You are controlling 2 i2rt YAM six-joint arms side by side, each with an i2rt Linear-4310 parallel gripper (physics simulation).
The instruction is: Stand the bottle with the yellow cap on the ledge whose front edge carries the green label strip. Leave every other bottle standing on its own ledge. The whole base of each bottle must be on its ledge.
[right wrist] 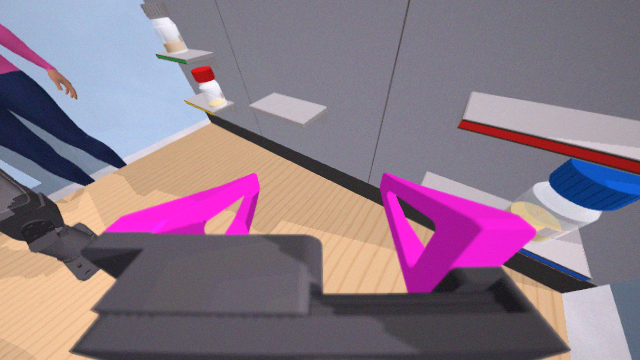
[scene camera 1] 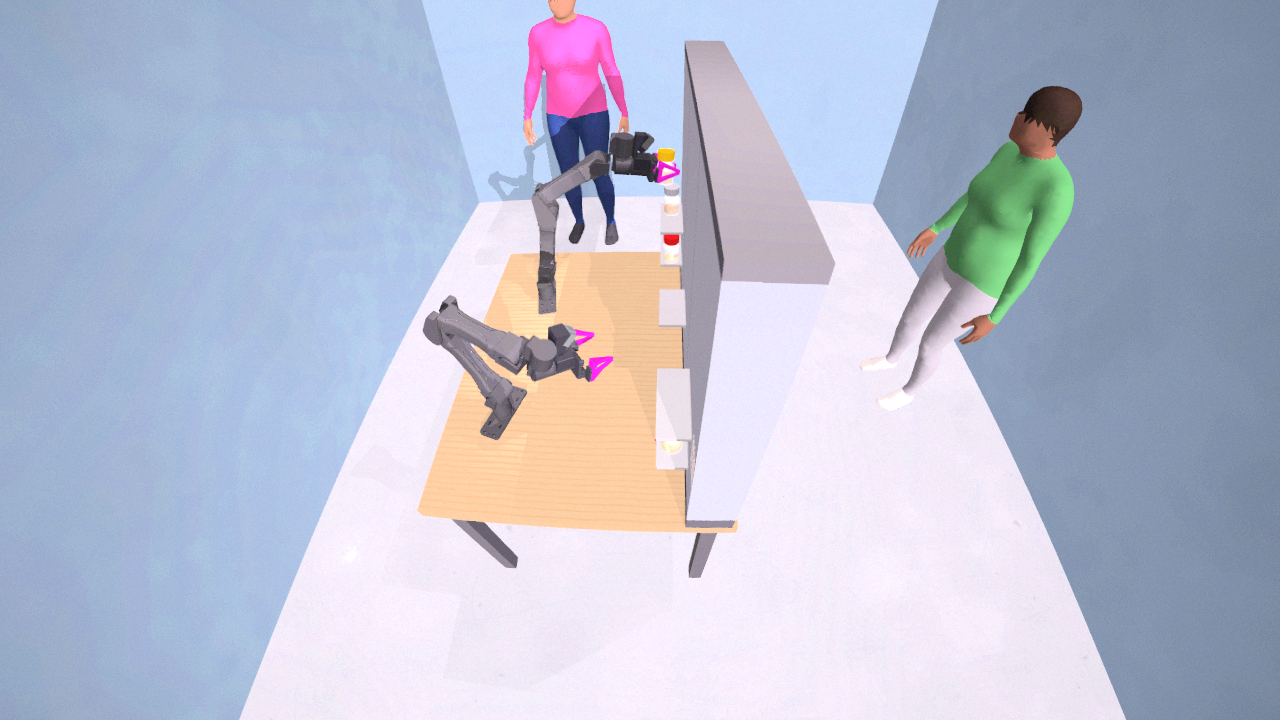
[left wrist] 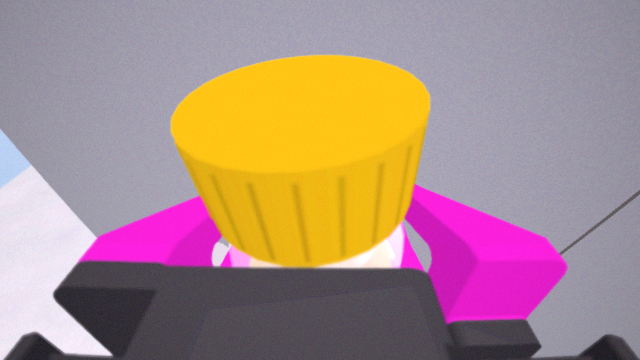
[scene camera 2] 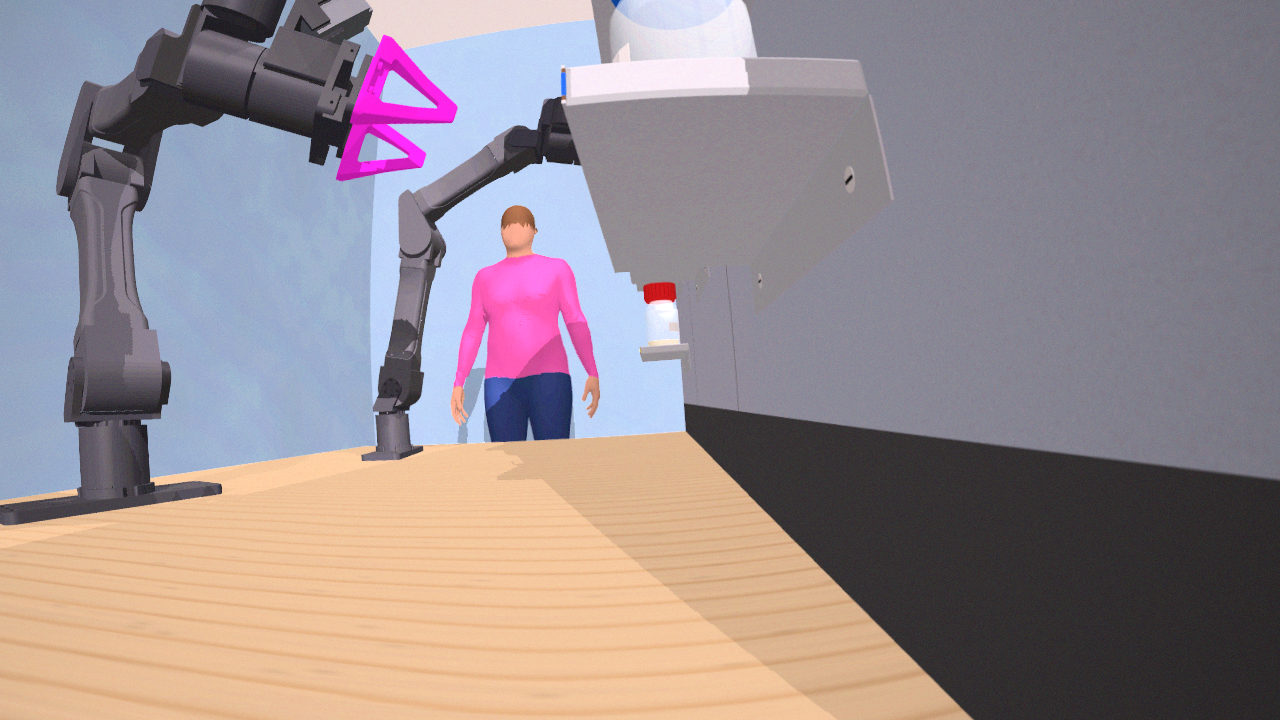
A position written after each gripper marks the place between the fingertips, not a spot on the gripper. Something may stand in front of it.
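Grey panel [scene camera 2: 1074, 260]. Red-strip ledge [scene camera 1: 673, 401]. Blue-strip ledge [scene camera 2: 693, 162]. Bare ledge [scene camera 2: 680, 274] [right wrist: 300, 113]. Red-capped bottle [scene camera 2: 661, 316] [right wrist: 210, 89]. Yellow-capped bottle [left wrist: 311, 161]. Right wrist view: yellow-capped bottle out of frame. Scene camera 2 misses the yellow-capped bottle, hidden by the blue-strip ledge. Left gripper [left wrist: 321, 179]. Right gripper [scene camera 2: 438, 139] [right wrist: 319, 180] [scene camera 1: 603, 346].
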